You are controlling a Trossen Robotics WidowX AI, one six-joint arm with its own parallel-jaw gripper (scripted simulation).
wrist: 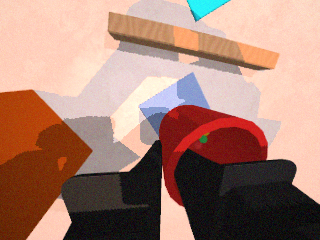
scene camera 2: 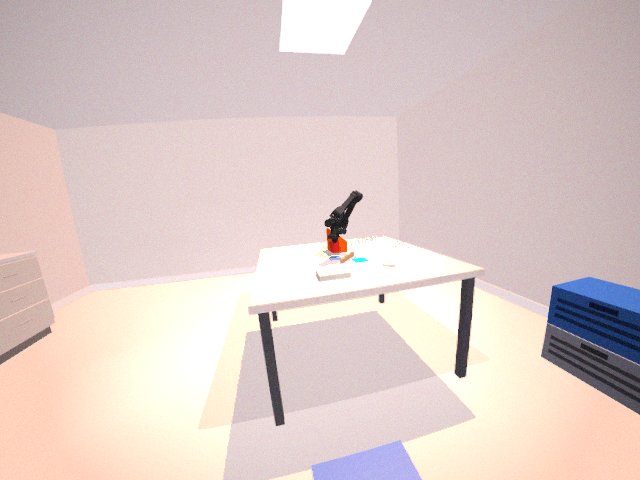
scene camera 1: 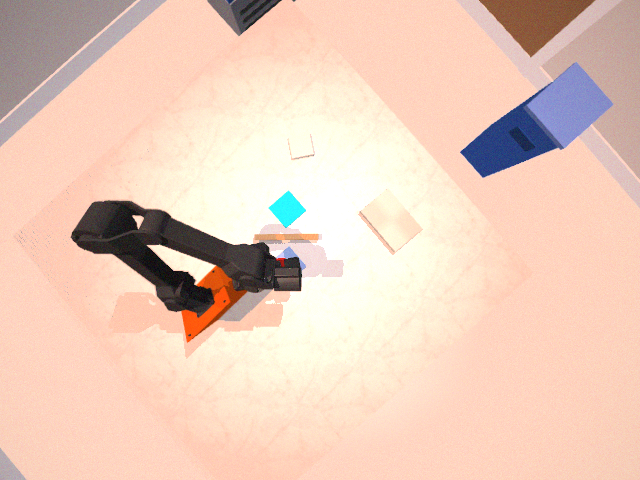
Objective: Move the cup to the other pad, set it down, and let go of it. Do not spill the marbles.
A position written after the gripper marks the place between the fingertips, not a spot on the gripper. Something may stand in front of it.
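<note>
Gripper [wrist: 163, 144] visible. Red cup [wrist: 232, 139], wooden bar [wrist: 155, 34], cyan pad [scene camera 1: 287, 209] visible too. White block [scene camera 1: 389, 218] in sight, but out of frame in the wrist view.
</note>
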